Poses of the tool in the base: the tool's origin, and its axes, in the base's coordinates. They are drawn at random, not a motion.
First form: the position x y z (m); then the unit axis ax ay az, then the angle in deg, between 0 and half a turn.
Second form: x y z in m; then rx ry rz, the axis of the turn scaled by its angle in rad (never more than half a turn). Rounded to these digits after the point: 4 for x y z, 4 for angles.
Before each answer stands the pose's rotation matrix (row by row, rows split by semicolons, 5 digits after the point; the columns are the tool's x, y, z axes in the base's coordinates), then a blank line. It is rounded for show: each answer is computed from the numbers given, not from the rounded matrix.
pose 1, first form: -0.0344 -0.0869 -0.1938 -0.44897 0.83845 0.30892 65.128
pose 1, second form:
0.53739 -0.49838 0.68032; 0.06216 0.82791 0.55740; -0.84104 -0.25725 0.47589

-0.0344 -0.0869 -0.1938 -0.5103 0.9531 0.3511
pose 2, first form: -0.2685 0.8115 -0.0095 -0.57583 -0.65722 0.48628 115.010
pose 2, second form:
0.04899 0.09777 -0.99400; 0.97914 0.19178 0.06712; 0.19720 -0.97656 -0.08633

-0.2685 0.8115 -0.0095 -1.1559 -1.3192 0.9761
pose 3, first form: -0.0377 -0.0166 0.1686 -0.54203 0.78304 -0.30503 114.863
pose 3, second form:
-0.00312 -0.32613 0.94532; -0.87965 0.45051 0.15252; -0.47561 -0.83107 -0.28829

-0.0377 -0.0166 0.1686 -1.0866 1.5698 -0.6115
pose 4, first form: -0.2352 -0.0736 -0.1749 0.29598 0.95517 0.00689 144.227
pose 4, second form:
-0.65266 0.50806 0.56206; 0.51611 0.84123 -0.16110; -0.55467 0.18494 -0.81125

-0.2352 -0.0736 -0.1749 0.7451 2.4044 0.0173
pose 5, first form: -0.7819 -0.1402 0.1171 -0.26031 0.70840 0.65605 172.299
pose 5, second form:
-0.85607 -0.45506 -0.24509; -0.27923 0.00816 0.96019; -0.43494 0.89042 -0.13405

-0.7819 -0.1402 0.1171 -0.7828 2.1303 1.9729
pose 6, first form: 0.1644 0.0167 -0.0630 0.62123 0.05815 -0.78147 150.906
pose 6, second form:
-0.15067 0.44768 -0.88141; -0.31229 -0.86749 -0.38722; -0.93796 0.21692 0.27051

0.1644 0.0167 -0.0630 1.6362 0.1532 -2.0582
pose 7, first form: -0.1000 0.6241 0.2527 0.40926 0.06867 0.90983 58.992
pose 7, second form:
0.59637 -0.76619 0.23939; 0.79344 0.51744 -0.32048; 0.12168 0.38107 0.91651

-0.1000 0.6241 0.2527 0.4214 0.0707 0.9368
